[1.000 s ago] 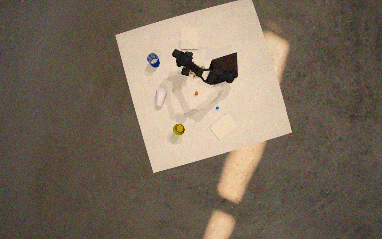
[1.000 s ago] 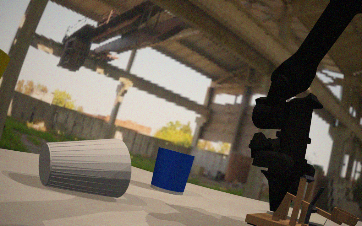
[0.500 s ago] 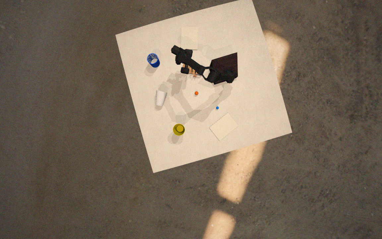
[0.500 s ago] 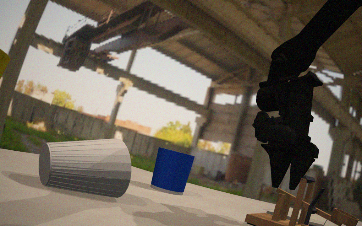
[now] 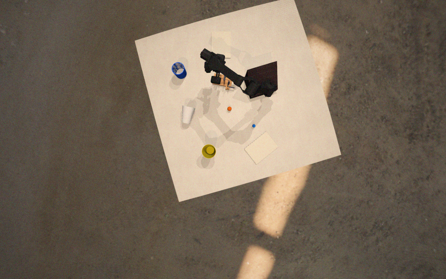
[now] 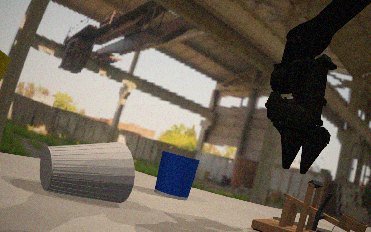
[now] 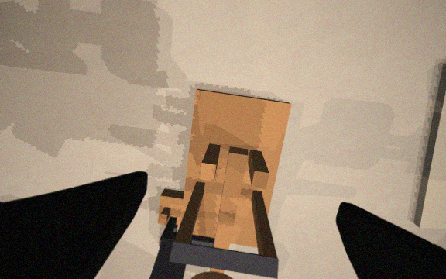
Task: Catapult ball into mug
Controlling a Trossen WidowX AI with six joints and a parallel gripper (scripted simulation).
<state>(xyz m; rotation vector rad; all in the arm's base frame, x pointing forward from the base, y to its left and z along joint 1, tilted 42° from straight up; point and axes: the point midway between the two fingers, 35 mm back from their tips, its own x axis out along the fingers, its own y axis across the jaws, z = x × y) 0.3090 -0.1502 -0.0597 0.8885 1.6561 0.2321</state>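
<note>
Right now my gripper tip is 24 cm to the right of the orange ball, 10 cm above it and 2 cm past it. The rest, counted from my gripper tip: wooden catapult: 7 cm below, 6 cm behind, 5 cm to the left; then blue mug: 26 cm ahead, 12 cm to the right, 9 cm below; then small blue ball: 41 cm to the left, 16 cm behind, 11 cm below.
</note>
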